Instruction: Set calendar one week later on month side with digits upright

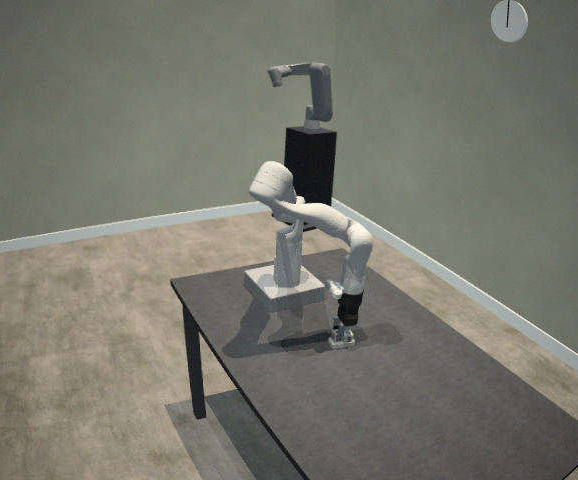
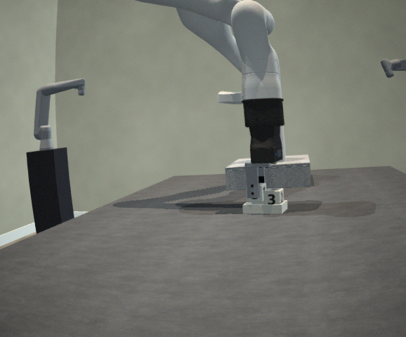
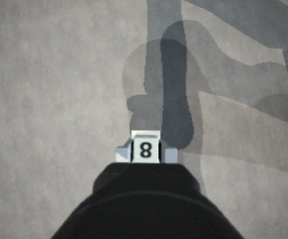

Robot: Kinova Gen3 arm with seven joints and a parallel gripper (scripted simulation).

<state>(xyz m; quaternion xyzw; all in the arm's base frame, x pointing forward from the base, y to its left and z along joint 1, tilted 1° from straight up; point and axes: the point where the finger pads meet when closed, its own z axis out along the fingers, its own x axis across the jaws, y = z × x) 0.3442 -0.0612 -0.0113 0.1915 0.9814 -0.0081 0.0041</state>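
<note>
Right now the white tray is 40 mm below my hand, 20 mm to the left of it and 10 mm ahead of it.
</note>
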